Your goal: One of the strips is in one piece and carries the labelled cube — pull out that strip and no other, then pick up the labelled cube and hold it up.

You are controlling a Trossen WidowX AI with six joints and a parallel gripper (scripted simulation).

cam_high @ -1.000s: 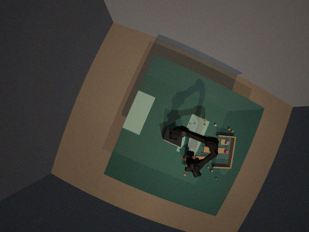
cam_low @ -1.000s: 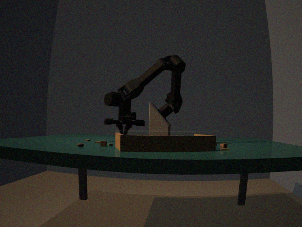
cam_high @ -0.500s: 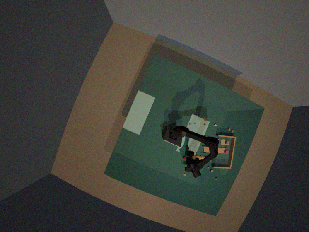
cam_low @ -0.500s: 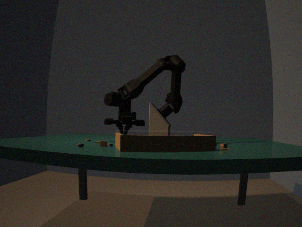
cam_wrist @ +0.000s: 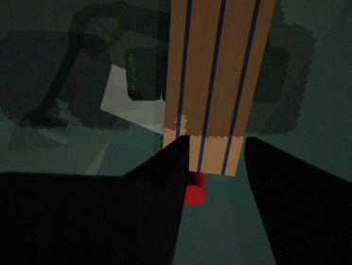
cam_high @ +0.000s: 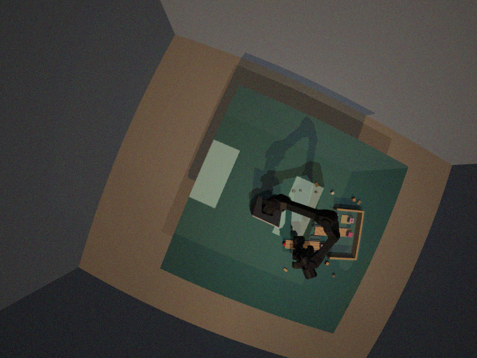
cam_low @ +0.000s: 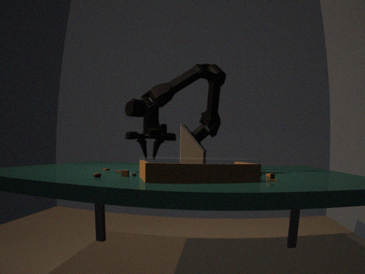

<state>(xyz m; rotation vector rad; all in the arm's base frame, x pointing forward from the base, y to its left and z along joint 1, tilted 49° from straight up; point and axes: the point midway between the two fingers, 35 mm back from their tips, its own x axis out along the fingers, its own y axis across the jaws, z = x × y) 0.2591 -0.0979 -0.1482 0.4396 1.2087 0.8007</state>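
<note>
My gripper tip is 80 mm short of the strip, 20 mm to the right of it and 50 mm above it.
</note>
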